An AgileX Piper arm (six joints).
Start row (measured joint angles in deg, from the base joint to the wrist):
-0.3 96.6 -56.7 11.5 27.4 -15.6
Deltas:
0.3 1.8 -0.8 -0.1 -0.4 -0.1
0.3 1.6 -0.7 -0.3 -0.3 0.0
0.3 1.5 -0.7 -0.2 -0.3 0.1
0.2 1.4 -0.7 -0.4 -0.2 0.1
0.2 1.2 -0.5 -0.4 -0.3 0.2
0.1 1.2 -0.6 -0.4 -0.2 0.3
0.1 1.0 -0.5 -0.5 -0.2 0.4
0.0 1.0 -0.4 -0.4 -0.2 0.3
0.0 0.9 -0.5 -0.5 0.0 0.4
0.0 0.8 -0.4 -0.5 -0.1 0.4
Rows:
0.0 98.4 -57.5 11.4 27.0 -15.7
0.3 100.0 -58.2 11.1 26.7 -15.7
0.6 101.5 -58.9 10.9 26.4 -15.6
0.8 102.9 -59.6 10.5 26.2 -15.5
1.0 104.1 -60.1 10.1 25.9 -15.3
1.1 105.3 -60.7 9.7 25.7 -15.0
1.2 106.3 -61.2 9.2 25.5 -14.6
1.2 107.3 -61.6 8.8 25.3 -14.3
1.2 108.2 -62.1 8.3 25.3 -13.9
1.2 109.0 -62.5 7.8 25.2 -13.5

